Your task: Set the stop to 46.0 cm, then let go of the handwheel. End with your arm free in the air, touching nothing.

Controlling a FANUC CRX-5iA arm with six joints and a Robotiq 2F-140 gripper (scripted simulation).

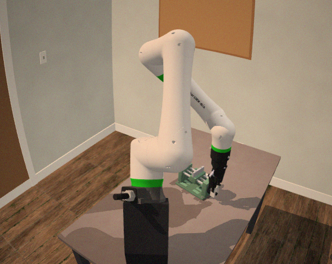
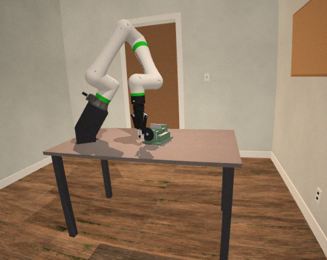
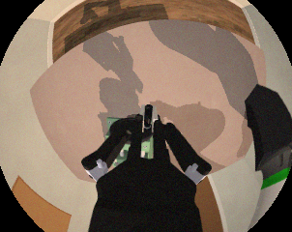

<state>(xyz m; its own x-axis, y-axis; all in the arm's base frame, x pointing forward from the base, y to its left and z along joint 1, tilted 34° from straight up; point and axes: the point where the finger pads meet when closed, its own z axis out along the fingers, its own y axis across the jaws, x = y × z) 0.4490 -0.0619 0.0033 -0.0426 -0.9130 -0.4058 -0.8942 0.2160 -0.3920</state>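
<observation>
Right now the green stop fixture is 5 cm ahead of my hand, 14 cm to the left of it and 1 cm above it. From my hand the other things lie so: black handwheel 1 cm ahead, 2 cm to the left, 1 cm below.
</observation>
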